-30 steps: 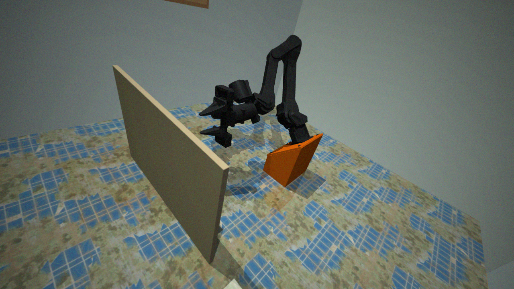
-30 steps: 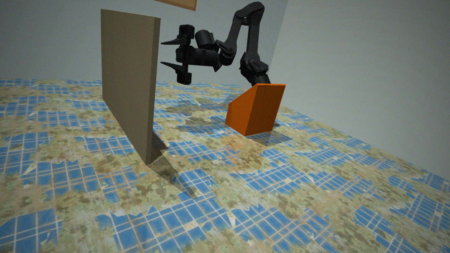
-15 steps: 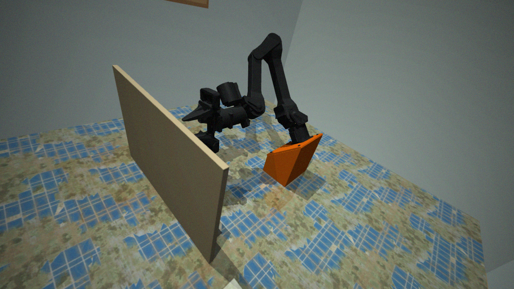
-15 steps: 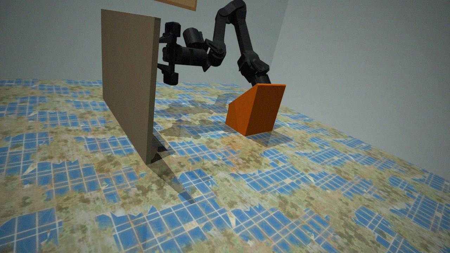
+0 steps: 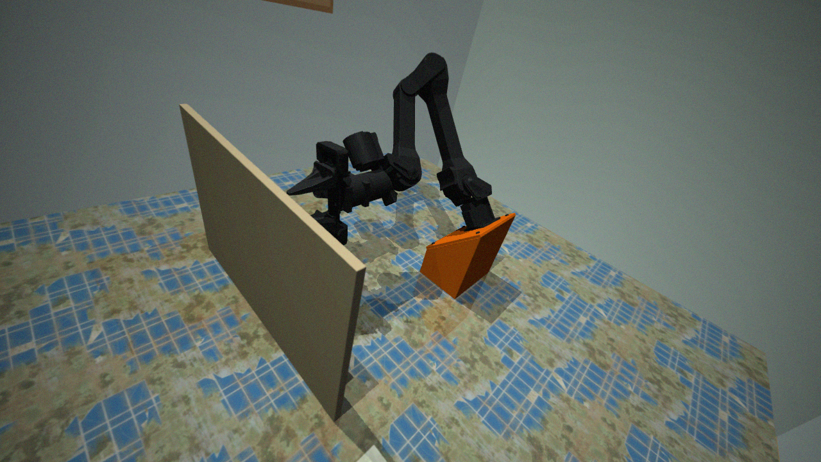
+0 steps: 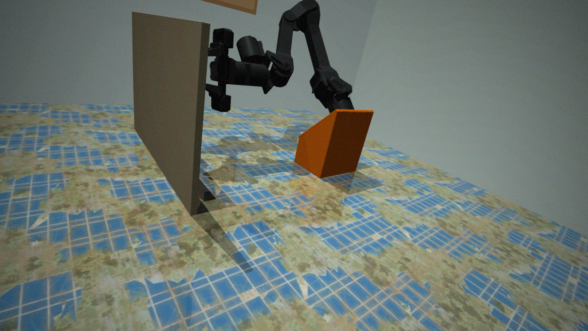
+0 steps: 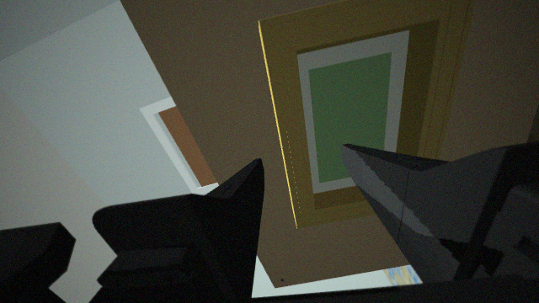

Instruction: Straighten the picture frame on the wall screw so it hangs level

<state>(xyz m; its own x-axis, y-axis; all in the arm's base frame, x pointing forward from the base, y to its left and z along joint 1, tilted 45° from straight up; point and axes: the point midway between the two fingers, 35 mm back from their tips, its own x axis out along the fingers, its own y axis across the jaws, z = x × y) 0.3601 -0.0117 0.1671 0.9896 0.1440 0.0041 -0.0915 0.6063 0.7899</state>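
My gripper tip is 40 mm short of the picture frame, 10 mm to the right of it and 50 mm above it. The rest, counted from my gripper tip: wall panel 50 mm ahead, 10 mm to the left, 60 mm below.
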